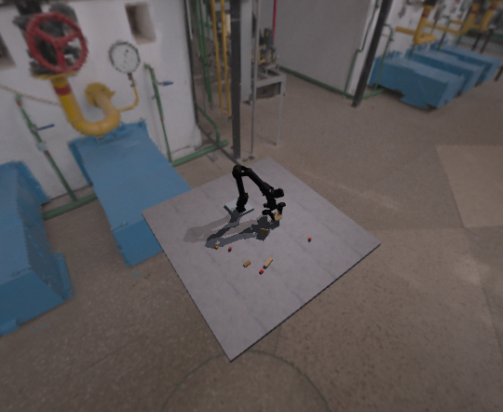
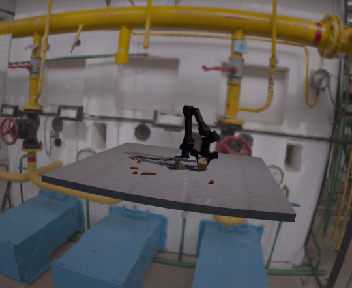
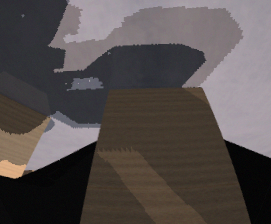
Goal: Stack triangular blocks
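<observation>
My gripper tip is now 1 cm below the triangular block.
</observation>
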